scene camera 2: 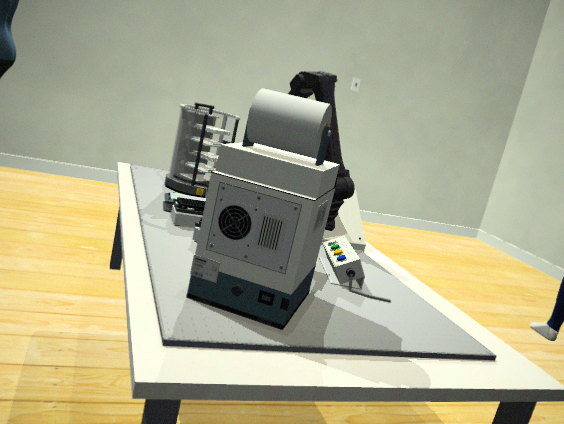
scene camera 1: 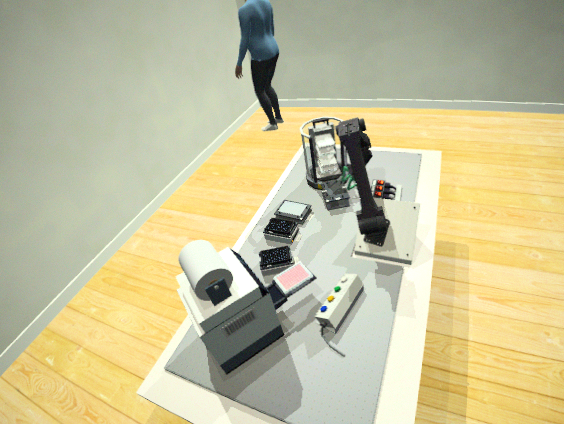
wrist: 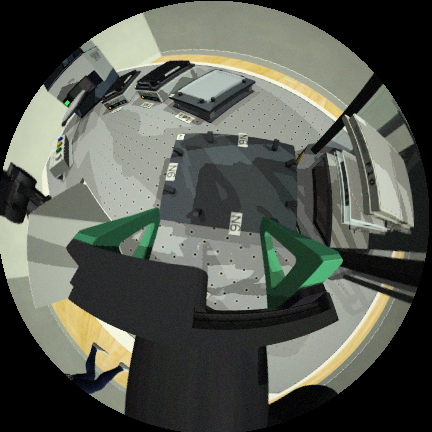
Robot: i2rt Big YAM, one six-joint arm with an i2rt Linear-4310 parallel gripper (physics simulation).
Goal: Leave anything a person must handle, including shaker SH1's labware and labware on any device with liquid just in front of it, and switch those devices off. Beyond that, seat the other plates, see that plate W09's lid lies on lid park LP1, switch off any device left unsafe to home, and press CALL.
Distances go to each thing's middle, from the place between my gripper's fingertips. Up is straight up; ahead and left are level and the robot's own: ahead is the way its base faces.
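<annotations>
Clear lid [wrist: 214, 83]: 220 mm ahead of my hand, 200 mm to the left of it, 50 mm below it. The plate hotel [scene camera 2: 184, 177] stands 170 mm ahead of my hand, 160 mm to the right of it and 90 mm above it.
</annotations>
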